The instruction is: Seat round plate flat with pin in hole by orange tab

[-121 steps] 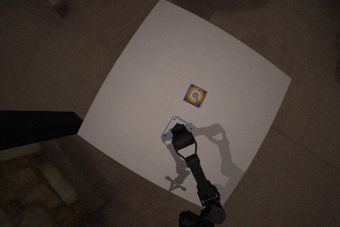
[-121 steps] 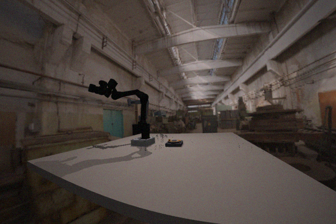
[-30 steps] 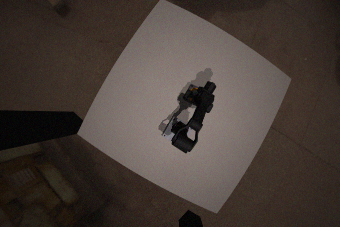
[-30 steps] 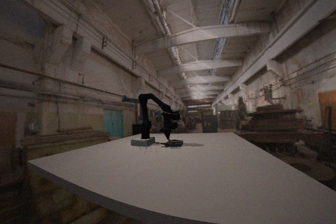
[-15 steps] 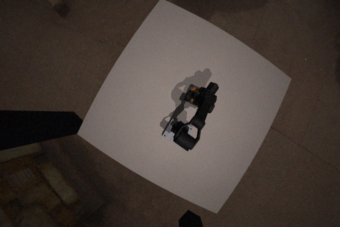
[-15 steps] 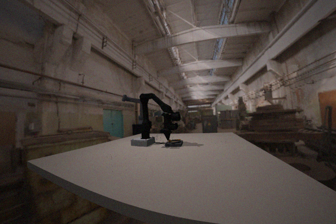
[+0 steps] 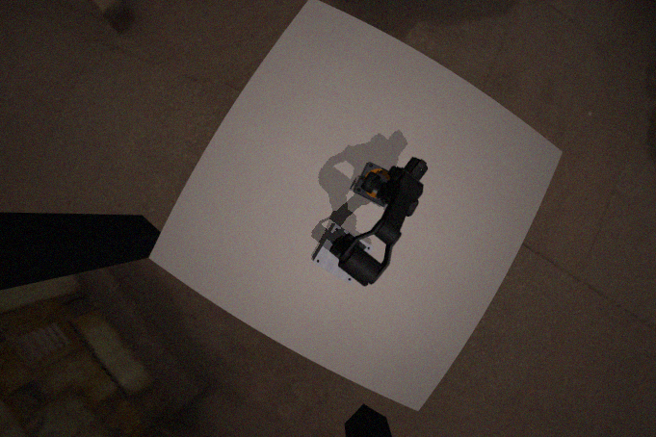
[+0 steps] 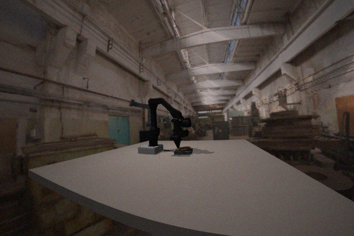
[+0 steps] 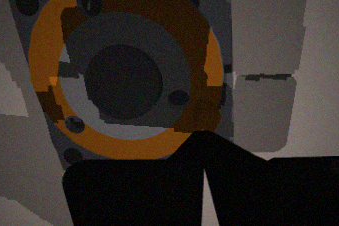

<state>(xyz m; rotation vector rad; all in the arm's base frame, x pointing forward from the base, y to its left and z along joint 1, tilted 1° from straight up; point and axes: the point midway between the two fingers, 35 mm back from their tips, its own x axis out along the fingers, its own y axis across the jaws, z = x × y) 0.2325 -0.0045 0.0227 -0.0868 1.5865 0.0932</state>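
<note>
Right now the plate is 2 cm to the left of my gripper tip and 2 cm ahead of it. The rest, counted from my gripper tip: base (5 cm to the left, 3 cm ahead, 2 cm below).
</note>
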